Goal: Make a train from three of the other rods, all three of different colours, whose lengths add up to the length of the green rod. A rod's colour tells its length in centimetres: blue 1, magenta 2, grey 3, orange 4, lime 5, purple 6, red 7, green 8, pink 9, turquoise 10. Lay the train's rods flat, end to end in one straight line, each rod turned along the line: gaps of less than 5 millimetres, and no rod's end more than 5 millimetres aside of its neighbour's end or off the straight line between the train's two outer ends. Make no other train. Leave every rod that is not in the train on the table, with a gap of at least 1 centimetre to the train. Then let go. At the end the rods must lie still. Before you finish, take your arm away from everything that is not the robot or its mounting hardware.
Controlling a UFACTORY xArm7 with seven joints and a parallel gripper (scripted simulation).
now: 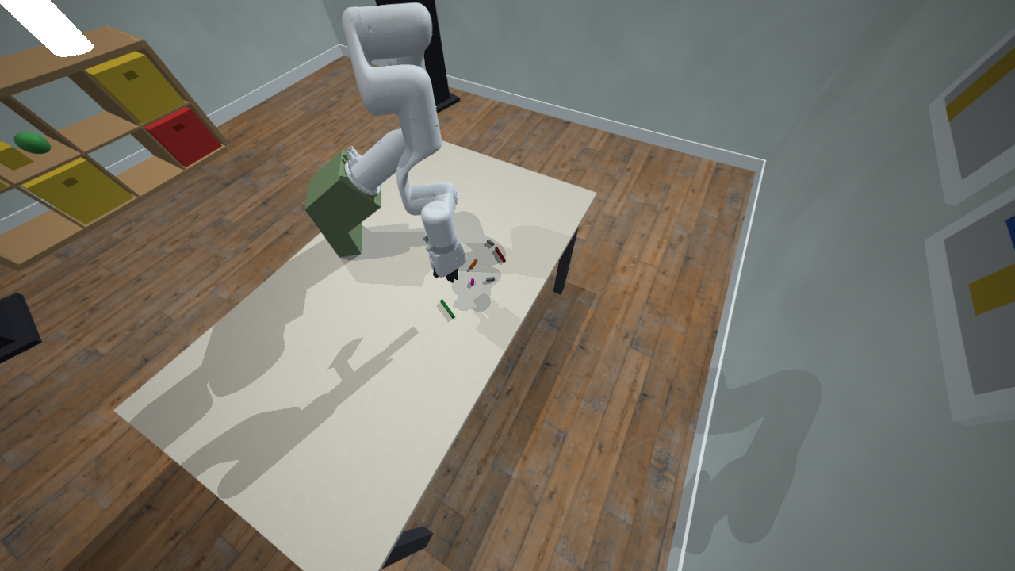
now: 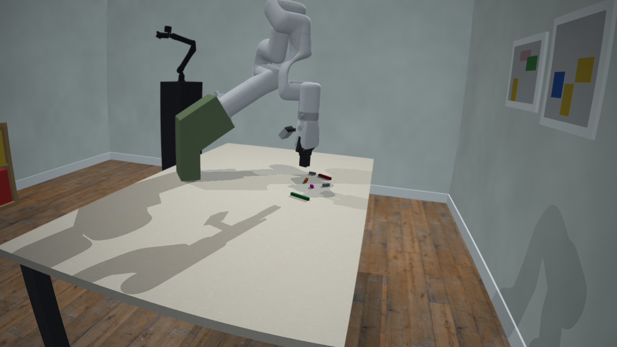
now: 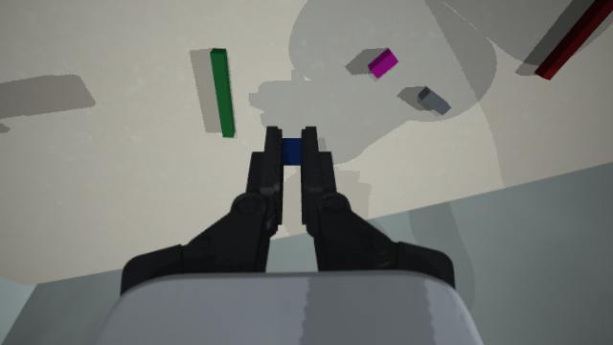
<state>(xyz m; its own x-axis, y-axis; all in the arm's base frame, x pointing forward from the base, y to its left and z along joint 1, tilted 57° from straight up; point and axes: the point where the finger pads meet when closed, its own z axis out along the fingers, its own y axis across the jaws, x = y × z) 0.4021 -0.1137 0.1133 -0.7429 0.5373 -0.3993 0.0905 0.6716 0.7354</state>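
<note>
Right now the green rod is 120 mm below my hand, 60 mm to the right of it and 20 mm ahead of it. The rest, counted from my hand: magenta rod 120 mm below, 70 mm to the left; then orange rod 130 mm to the left, 120 mm below, 50 mm behind; then blue rod 20 mm below.
</note>
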